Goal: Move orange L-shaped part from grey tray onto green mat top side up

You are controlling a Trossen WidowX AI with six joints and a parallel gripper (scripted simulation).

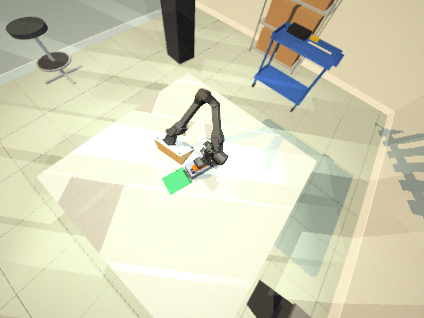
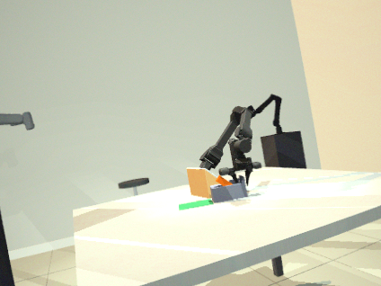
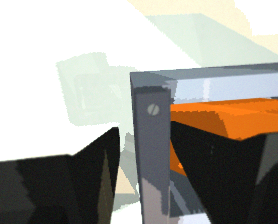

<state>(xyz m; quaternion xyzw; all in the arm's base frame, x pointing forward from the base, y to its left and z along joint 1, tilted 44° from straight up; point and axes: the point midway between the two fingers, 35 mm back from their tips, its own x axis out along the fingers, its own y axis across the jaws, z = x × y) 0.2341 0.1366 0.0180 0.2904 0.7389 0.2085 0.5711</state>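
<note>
Right now the orange L-shaped part is 5 cm to the right of my gripper tip, 2 cm behind it and 1 cm above it. Round my gripper tip: green mat 22 cm to the right, 5 cm below, 5 cm behind.
</note>
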